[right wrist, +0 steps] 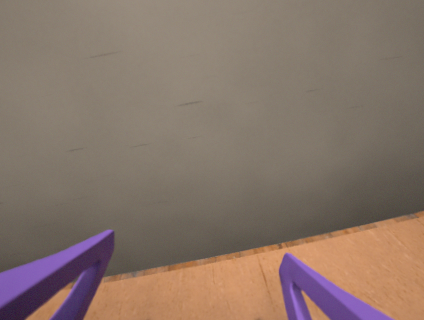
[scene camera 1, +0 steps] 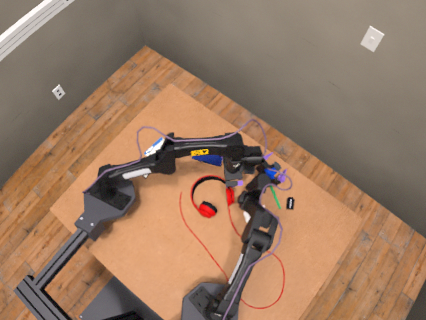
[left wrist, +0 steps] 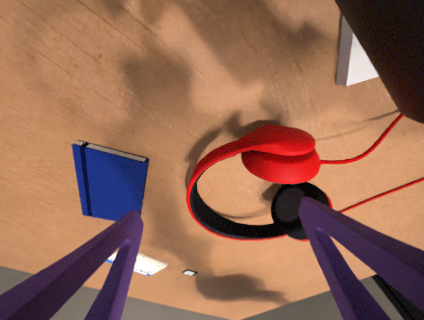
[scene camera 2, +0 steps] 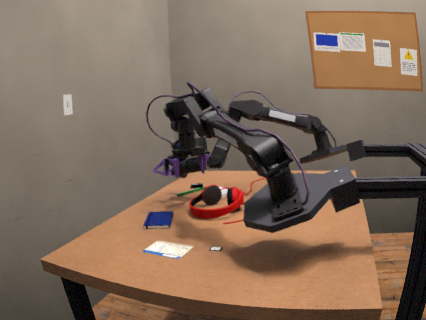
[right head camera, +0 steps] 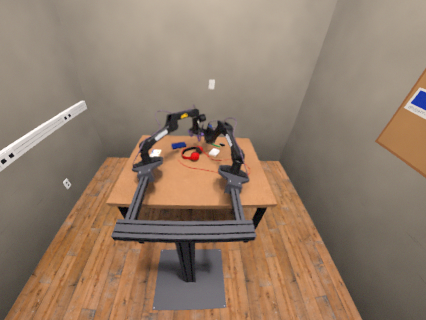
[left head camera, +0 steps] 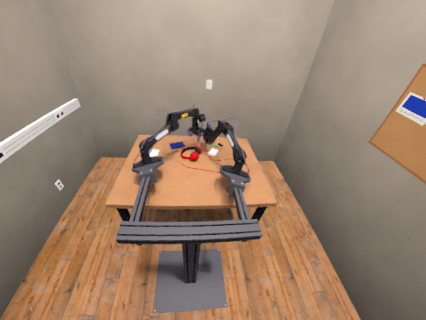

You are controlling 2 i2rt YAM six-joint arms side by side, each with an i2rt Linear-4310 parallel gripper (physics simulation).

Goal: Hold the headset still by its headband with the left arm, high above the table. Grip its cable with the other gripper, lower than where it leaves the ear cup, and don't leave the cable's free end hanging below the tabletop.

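Pixels of known places: left gripper, between the fingertips: [scene camera 1: 230, 175] [left wrist: 218, 211] [scene camera 2: 190, 175] [right head camera: 195, 139] [left head camera: 194, 139]; right gripper, between the fingertips: [right wrist: 200, 251] [scene camera 1: 279, 161] [scene camera 2: 160, 171]; left arm's base, origin of its link: [scene camera 1: 108, 195] [scene camera 2: 285, 196] [right head camera: 147, 162] [left head camera: 147, 162]; right arm's base, origin of its link: [scene camera 1: 211, 312] [right head camera: 233, 172] [left head camera: 235, 172].
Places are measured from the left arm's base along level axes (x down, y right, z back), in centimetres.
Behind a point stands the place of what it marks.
Note:
The red headset [left head camera: 194, 156] @(x 9.5, y 36.8, z -14.5 cm) [right head camera: 194, 156] @(x 9.5, y 36.6, z -14.5 cm) [scene camera 1: 207, 210] @(x 8.0, y 38.0, z -16.1 cm) [scene camera 2: 215, 212] @(x 12.9, y 26.5, z -22.4 cm) [left wrist: 285, 137] @(x 10.3, y 44.7, z -28.0 cm) lies on the table, its headband curving to the left in the left wrist view. Its thin red cable [scene camera 1: 284, 280] @(x 15.2, y 81.2, z -5.4 cm) [left wrist: 355, 159] @(x 10.0, y 46.5, z -20.3 cm) runs across the table in a wide loop, partly under the right arm; the free end lies on the table near the headset. My left gripper [left wrist: 218, 211] @(x 3.4, y 40.0, z -32.9 cm) is open and empty, pointing down above the headset, with the headband showing between its fingers. My right gripper [right wrist: 200, 251] @(x 5.0, y 55.7, z -49.7 cm) [scene camera 1: 275, 166] @(x 5.0, y 55.7, z -49.7 cm) is open and empty, raised near the back of the table and facing the wall.
A blue notebook [left wrist: 112, 182] @(x 14.4, y 26.8, z -41.9 cm) [scene camera 2: 158, 220] @(x 14.4, y 22.4, z -41.1 cm) lies beside the headset. A paper map [scene camera 2: 168, 249] @(x 15.4, y 2.0, z -31.8 cm) and a small white item [scene camera 2: 216, 248] @(x 15.4, y 3.4, z -18.6 cm) lie nearby. A white box [right head camera: 214, 152] @(x 14.1, y 57.2, z -24.0 cm), a green pen [scene camera 1: 275, 197] @(x 14.7, y 61.5, z -37.1 cm) and a small black item [scene camera 1: 290, 203] @(x 14.2, y 68.8, z -37.5 cm) lie near the right arm. Both arms' wrists are close together.

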